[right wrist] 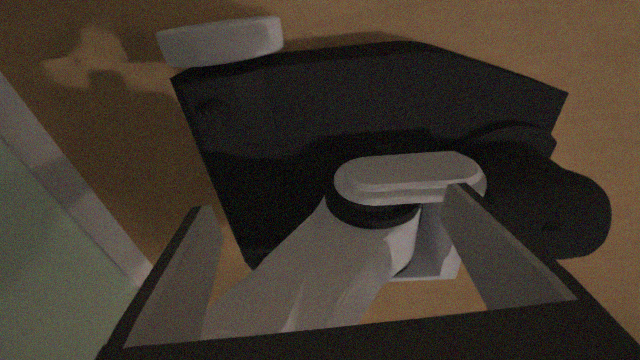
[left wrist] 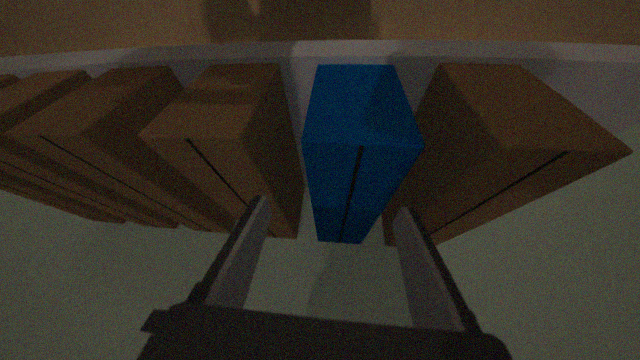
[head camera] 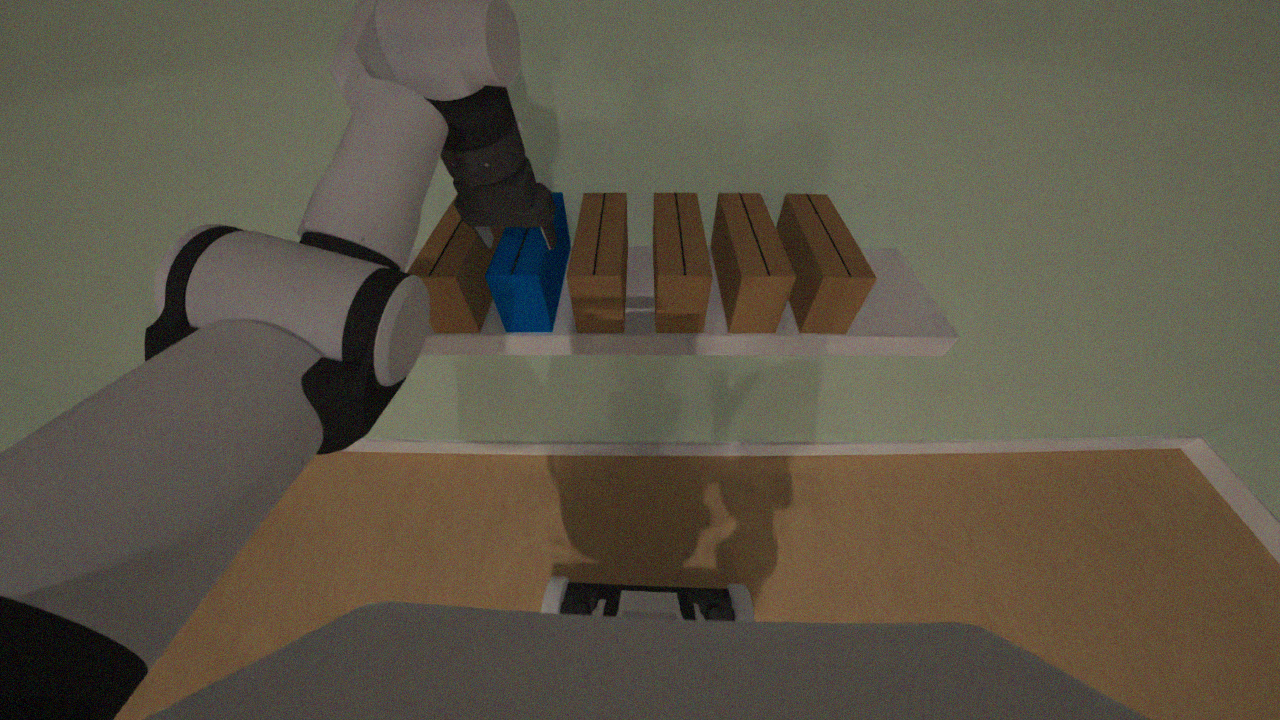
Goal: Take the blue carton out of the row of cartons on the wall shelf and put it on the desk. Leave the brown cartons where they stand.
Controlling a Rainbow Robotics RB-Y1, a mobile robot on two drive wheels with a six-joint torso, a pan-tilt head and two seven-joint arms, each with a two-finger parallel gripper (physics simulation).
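Frame: origin at the robot's base, x back, y right, z up, level; centimetres.
Seen in the pictures: left gripper, fingertip midpoint: (left wrist: 332,210) (head camera: 521,244); right gripper, fingertip midpoint: (right wrist: 331,210).
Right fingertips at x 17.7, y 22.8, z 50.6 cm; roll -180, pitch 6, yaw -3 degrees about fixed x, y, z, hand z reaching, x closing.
Offsets run from my right fingertips to a thing's middle. Level surfaces: height alone.
The blue carton {dx -62.1, dy -44.7, dz +50.2 cm} (head camera: 523,291) (left wrist: 357,110) stands upright on the wall shelf (head camera: 904,300) (left wrist: 345,48), second from the picture's left in the head view. Brown cartons {dx -61.5, dy -57.0, dz +50.2 cm} (head camera: 458,300) {dx -62.3, dy -32.7, dz +50.2 cm} (head camera: 598,300) stand on both sides of it, with narrow gaps. My left gripper (head camera: 520,240) (left wrist: 332,210) is open and empty, above the far part of the blue carton. In the left wrist view its fingers show one on each side of the carton's top; I cannot tell whether they touch any carton. My right gripper (right wrist: 331,210) is open and empty, above the robot's own base. The desk does not show.
More brown cartons {dx -62.7, dy -19.5, dz +50.2 cm} (head camera: 682,300) {dx -63.1, dy -7.4, dz +50.2 cm} (head camera: 756,300) {dx -63.5, dy +5.0, dz +50.2 cm} (head camera: 830,300) continue the row toward the picture's right in the head view. The green wall (head camera: 1074,223) rises behind the shelf. Below are the brown floor {dz -50.6 cm} (head camera: 984,537) and a pale skirting strip (head camera: 984,445).
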